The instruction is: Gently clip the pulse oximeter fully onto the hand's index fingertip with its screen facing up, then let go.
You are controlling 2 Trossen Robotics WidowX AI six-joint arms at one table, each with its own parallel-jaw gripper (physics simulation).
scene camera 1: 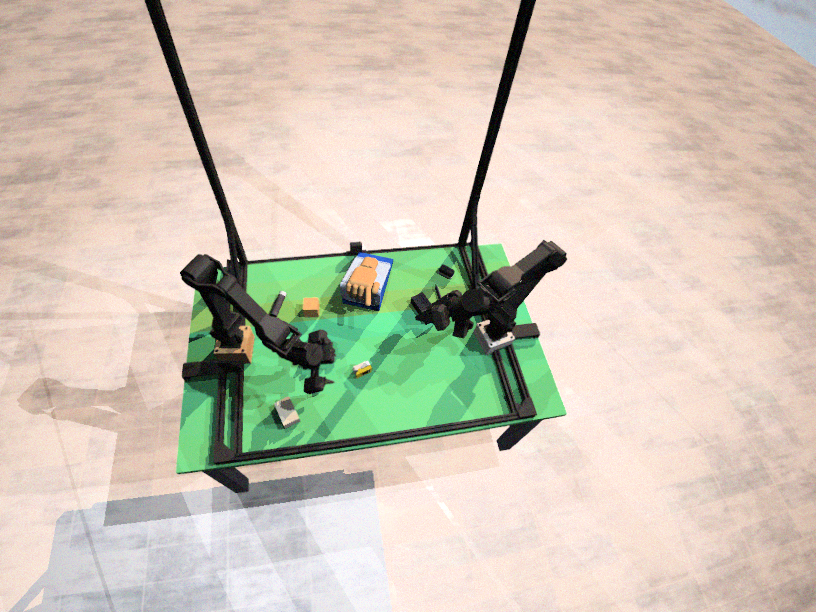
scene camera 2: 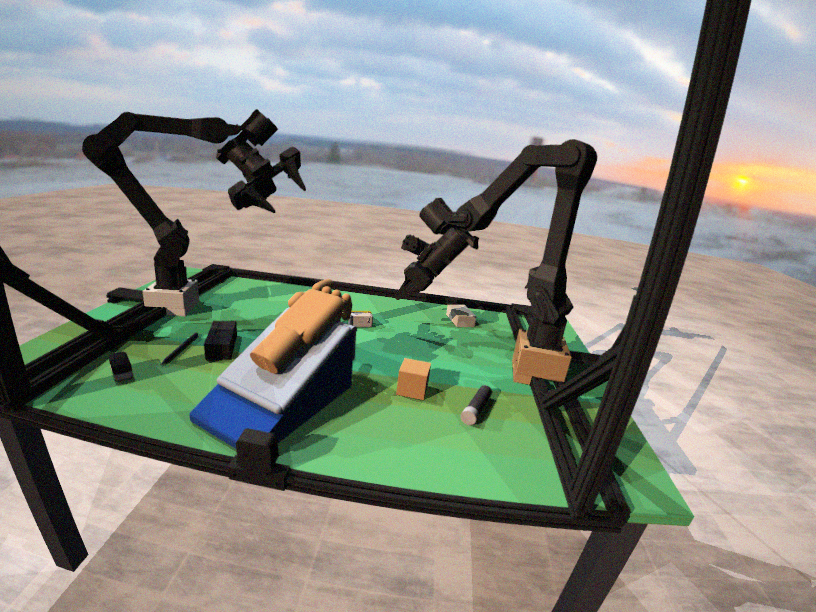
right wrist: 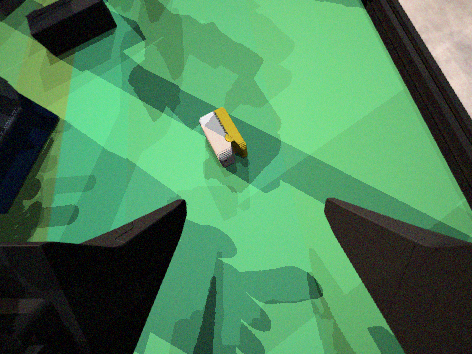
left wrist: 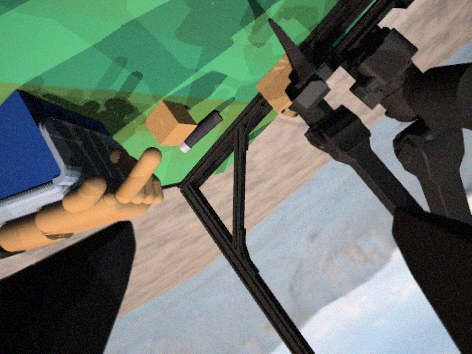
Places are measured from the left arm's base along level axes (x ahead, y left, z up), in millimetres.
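Pixels of known places: left gripper, fingertip midpoint: (scene camera 1: 421, 313) (scene camera 2: 290, 200) (left wrist: 264, 227); right gripper, fingertip midpoint: (scene camera 1: 334, 369) (scene camera 2: 400, 294) (right wrist: 255, 205); left arm's base at its link origin: (scene camera 1: 495, 331) (scene camera 2: 171, 285); right arm's base at its link origin: (scene camera 1: 232, 339) (scene camera 2: 544, 342).
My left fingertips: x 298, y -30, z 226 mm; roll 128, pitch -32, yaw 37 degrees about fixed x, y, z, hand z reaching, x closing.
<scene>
Ahead of a thing's pixels: the offset from my left fingertips to its middle.
The pulse oximeter @[dx +174, dy -11, dz -269 mm] (scene camera 1: 361, 368) (scene camera 2: 361, 319) (right wrist: 223, 136), white and yellow, lies on its side on the table, its two halves side by side. The hand (scene camera 1: 363, 273) (scene camera 2: 309, 319) (left wrist: 90, 210) rests on a sloped blue-and-white support @[dx +35, dy -346, dz -253 mm] (scene camera 1: 388, 271) (scene camera 2: 230, 416) (left wrist: 22, 150); its index finger (left wrist: 140, 175) sticks out, with nothing on its tip. My right gripper (scene camera 1: 330, 369) (scene camera 2: 404, 292) (right wrist: 255, 205) is open and empty above the table, left of the oximeter in scene camera 1. My left gripper (scene camera 2: 288, 200) (left wrist: 264, 227) is open and empty, high up, right of the hand in scene camera 1.
An orange cube @[dx +267, dy -294, dz -260 mm] (scene camera 1: 310, 306) (scene camera 2: 413, 379) (left wrist: 170, 124) and a dark cylinder @[dx +373, dy -354, dz -271 mm] (scene camera 1: 278, 303) (scene camera 2: 477, 403) (left wrist: 201, 131) lie beside the support. A pale block @[dx +439, dy +47, dz -270 mm] (scene camera 1: 286, 413) (scene camera 2: 460, 315), a black box @[dx -115, dy -162, dz -267 mm] (scene camera 2: 220, 340) (right wrist: 72, 25) and a pen @[dx -195, dy -189, dz -280 mm] (scene camera 2: 179, 349) are on the table. Black rails edge it.
</scene>
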